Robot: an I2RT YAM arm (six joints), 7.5 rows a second.
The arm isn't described. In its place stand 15 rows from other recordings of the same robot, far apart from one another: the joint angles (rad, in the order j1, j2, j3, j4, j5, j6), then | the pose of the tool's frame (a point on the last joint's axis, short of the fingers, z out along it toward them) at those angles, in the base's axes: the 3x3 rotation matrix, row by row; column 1 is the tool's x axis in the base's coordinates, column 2 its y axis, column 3 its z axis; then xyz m.
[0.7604, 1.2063, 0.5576, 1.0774, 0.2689, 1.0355] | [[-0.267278, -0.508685, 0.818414], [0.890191, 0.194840, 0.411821], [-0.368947, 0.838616, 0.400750]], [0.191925, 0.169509, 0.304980]
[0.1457, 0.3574, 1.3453, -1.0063, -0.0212, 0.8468] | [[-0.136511, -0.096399, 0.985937], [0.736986, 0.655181, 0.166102], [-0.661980, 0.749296, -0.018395]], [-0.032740, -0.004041, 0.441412]
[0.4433, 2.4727, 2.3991, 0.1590, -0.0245, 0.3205] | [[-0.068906, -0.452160, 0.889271], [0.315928, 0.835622, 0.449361], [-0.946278, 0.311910, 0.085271]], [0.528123, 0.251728, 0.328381]
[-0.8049, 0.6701, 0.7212, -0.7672, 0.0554, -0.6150] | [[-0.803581, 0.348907, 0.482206], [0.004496, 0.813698, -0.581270], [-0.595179, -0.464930, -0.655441]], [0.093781, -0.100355, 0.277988]
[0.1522, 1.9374, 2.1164, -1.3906, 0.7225, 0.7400] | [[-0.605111, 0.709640, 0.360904], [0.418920, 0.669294, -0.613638], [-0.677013, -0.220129, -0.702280]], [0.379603, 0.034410, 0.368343]
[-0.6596, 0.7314, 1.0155, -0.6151, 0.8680, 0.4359] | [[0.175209, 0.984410, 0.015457], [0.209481, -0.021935, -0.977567], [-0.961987, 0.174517, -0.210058]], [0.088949, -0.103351, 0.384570]
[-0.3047, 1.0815, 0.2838, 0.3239, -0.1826, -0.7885] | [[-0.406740, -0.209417, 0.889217], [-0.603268, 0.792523, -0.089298], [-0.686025, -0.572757, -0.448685]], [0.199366, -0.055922, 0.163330]
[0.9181, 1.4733, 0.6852, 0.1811, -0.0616, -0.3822] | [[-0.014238, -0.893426, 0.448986], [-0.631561, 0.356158, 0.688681], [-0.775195, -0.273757, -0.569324]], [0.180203, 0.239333, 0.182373]
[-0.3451, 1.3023, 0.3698, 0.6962, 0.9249, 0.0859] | [[-0.139342, 0.949674, 0.280540], [0.104968, 0.295873, -0.949442], [-0.984665, -0.102849, -0.140912]], [0.213321, -0.106895, 0.184690]
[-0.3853, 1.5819, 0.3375, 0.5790, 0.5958, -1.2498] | [[-0.863895, -0.315666, 0.392481], [-0.497190, 0.409835, -0.764747], [0.080552, -0.855798, -0.511000]], [0.214629, -0.108605, 0.100782]
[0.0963, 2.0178, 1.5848, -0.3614, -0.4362, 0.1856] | [[-0.768402, -0.244223, 0.591534], [0.093809, 0.871352, 0.481607], [-0.633054, 0.425559, -0.646639]], [0.452585, 0.058830, 0.227409]
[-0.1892, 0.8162, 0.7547, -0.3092, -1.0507, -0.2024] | [[-0.207639, -0.758144, 0.618146], [-0.061954, 0.640842, 0.765169], [-0.976242, 0.120582, -0.180034]], [0.175574, -0.002166, 0.317450]
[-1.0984, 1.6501, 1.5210, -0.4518, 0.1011, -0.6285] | [[-0.745429, 0.600886, 0.288567], [0.173311, 0.592725, -0.786537], [-0.643660, -0.536296, -0.545974]], [0.171105, -0.342750, 0.344585]
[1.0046, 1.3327, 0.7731, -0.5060, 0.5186, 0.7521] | [[-0.755633, -0.120599, 0.643798], [-0.082711, 0.992604, 0.088860], [-0.649753, 0.013896, -0.760019]], [0.147922, 0.199828, 0.199032]
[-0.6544, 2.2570, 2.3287, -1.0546, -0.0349, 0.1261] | [[-0.580390, 0.671282, 0.461007], [0.603675, 0.734621, -0.309693], [-0.546557, 0.098556, -0.831603]], [0.388034, -0.296123, 0.303963]
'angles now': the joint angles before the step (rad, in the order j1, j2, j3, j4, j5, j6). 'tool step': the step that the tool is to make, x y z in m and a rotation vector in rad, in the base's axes. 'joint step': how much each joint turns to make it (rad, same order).
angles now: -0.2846, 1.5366, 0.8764, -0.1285, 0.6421, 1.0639
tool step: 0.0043, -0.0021, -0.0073, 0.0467, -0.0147, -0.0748
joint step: -0.0013, 0.0427, 0.0291, -0.0517, 0.0143, 0.1095
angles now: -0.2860, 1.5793, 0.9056, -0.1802, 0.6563, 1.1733
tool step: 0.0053, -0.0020, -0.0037, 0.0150, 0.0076, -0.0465
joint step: 0.0005, 0.0375, 0.0341, -0.0427, 0.0206, 0.0559
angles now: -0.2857, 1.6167, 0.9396, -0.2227, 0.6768, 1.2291
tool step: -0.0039, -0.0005, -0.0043, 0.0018, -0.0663, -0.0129
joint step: -0.0059, -0.0144, -0.0471, 0.0810, -0.0113, 0.0237
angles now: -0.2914, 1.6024, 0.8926, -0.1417, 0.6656, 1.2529
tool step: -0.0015, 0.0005, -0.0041, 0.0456, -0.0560, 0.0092
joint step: -0.0047, -0.0049, -0.0252, 0.0388, -0.0539, 0.0367
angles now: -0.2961, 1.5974, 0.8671, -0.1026, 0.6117, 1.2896
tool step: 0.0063, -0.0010, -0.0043, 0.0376, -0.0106, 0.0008
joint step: 0.0000, 0.0323, 0.0222, -0.0080, -0.0297, 0.0308
